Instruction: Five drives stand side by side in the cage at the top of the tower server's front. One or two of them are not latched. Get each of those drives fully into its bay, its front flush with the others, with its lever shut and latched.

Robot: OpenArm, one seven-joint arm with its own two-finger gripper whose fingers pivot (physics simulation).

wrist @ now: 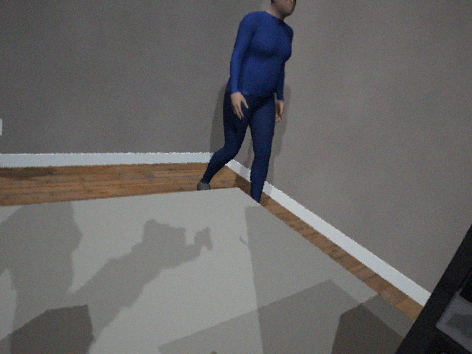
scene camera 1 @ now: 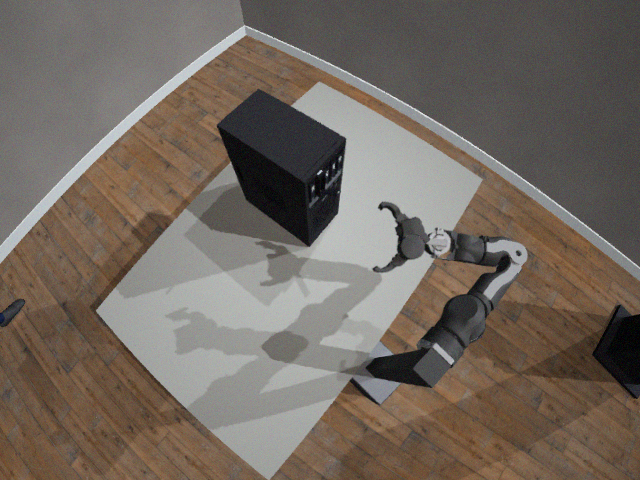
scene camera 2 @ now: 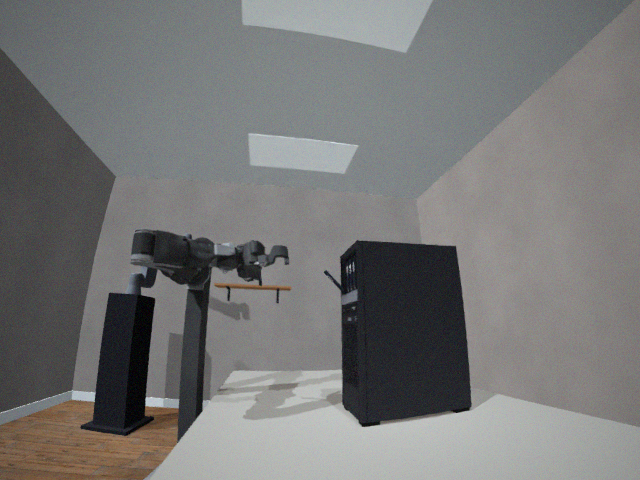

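Note:
The black tower server [scene camera 1: 281,134] [scene camera 2: 413,330] stands upright on the pale table. Part of its front edge shows at the right of the wrist view. The drives [scene camera 1: 326,175] [scene camera 2: 351,273] stand side by side in the cage at the top of its front. One dark lever [scene camera 2: 333,281] sticks out from the cage front, slanting up and outward, in the second scene view; which bay it belongs to I cannot tell. How flush each drive sits is too small to tell. My gripper [scene camera 1: 378,237] [scene camera 2: 273,272] is wide open and empty, in front of the server and apart from it. Its fingers do not show in the wrist view.
The pale table top [scene camera 1: 413,160] [scene camera 2: 413,449] [wrist: 220,300] carries the server. A person in blue [wrist: 260,60] stands beyond the table's far corner. A black pedestal [scene camera 2: 124,356] [scene camera 1: 622,351] stands behind the arm. A wooden shelf [scene camera 2: 253,286] hangs on the back wall.

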